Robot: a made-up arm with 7 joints. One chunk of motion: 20 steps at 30 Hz.
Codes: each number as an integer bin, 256 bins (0 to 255) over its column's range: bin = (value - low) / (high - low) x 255, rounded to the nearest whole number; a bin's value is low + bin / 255 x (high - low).
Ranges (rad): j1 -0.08..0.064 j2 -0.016..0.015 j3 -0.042..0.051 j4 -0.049..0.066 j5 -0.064..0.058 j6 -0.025..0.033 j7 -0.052..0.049
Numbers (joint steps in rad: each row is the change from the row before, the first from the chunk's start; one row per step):
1: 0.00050 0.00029 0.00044 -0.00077 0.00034 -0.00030 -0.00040
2: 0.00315 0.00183 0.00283 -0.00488 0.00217 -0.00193 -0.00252
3: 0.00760 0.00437 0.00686 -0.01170 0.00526 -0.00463 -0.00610
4: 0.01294 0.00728 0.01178 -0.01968 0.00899 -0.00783 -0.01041
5: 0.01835 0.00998 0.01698 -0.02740 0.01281 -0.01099 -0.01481
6: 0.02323 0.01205 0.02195 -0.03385 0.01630 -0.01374 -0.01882
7: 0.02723 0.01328 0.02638 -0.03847 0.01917 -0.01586 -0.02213
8: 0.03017 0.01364 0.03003 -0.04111 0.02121 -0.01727 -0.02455
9: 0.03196 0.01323 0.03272 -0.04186 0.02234 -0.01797 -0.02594
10: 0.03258 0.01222 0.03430 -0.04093 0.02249 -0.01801 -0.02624
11: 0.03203 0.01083 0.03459 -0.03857 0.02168 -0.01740 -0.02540
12: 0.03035 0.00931 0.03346 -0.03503 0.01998 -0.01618 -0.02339
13: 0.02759 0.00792 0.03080 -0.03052 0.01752 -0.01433 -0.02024
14: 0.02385 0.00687 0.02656 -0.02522 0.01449 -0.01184 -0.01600
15: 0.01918 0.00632 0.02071 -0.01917 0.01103 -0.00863 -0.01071
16: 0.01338 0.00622 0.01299 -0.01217 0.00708 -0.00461 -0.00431
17: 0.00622 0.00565 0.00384 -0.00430 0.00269 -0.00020 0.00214
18: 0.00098 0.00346 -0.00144 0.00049 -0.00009 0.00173 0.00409
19: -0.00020 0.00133 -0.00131 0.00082 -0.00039 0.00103 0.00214
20: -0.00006 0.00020 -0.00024 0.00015 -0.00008 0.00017 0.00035
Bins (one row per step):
1: 143 134 116 107 134 109 130
2: 147 147 123 98 138 101 125
3: 155 168 134 83 145 90 116
4: 165 191 147 65 153 75 105
5: 174 214 162 48 161 62 94
6: 183 231 175 34 168 50 84
7: 190 241 187 23 174 40 75
8: 195 244 198 17 178 34 69
9: 198 240 205 16 180 31 66
10: 199 232 209 18 181 31 65
11: 198 221 210 23 179 33 67
12: 195 208 207 31 176 39 72
13: 191 197 200 41 170 47 80
14: 184 188 188 53 164 58 91
15: 176 184 172 66 157 72 104
16: 165 183 151 82 149 90 120
17: 153 178 126 99 139 109 137
18: 143 160 111 110 134 118 142
19: 141 143 112 110 133 114 137
20: 142 133 115 109 134 111 132

